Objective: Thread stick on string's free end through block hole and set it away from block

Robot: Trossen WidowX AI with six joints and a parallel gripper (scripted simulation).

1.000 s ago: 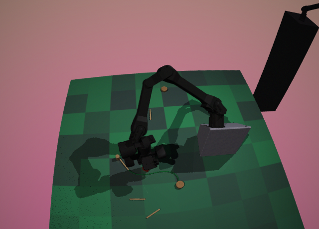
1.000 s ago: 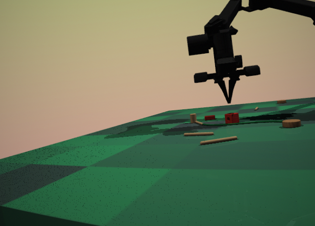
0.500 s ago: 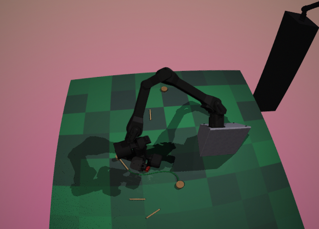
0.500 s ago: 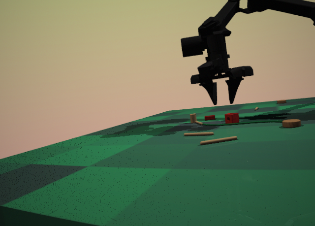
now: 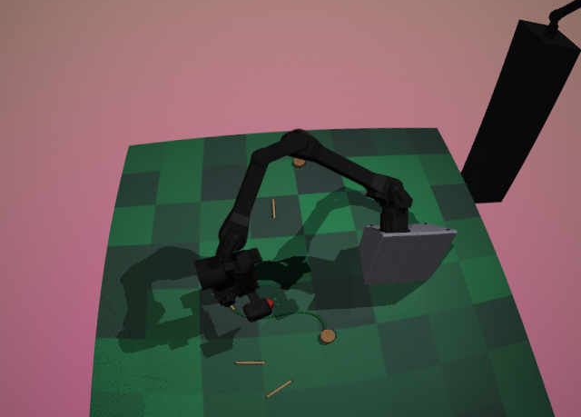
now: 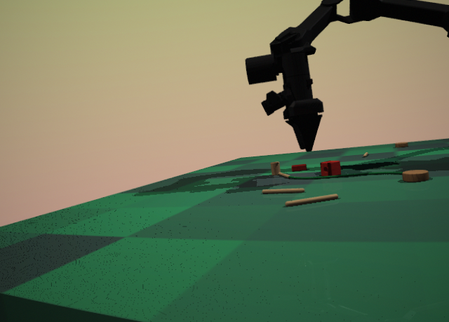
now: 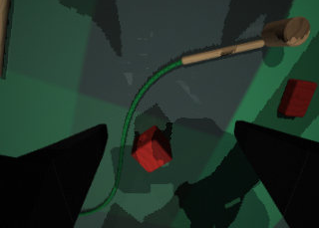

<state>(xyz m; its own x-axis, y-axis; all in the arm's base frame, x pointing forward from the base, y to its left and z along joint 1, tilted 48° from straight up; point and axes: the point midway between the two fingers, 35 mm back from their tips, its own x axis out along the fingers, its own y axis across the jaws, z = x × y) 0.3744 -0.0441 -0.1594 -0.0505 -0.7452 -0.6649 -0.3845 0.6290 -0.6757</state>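
Right now my gripper tip is 60 mm short of the thin wooden stick, 20 mm to the left of it and 50 mm above it. The rest, counted from my gripper tip: wooden peg: 100 mm ahead, 70 mm to the right, 40 mm below; round wooden button: 210 mm behind, 100 mm to the left, 50 mm below; flat red piece: 60 mm ahead, 120 mm to the right, 50 mm below.
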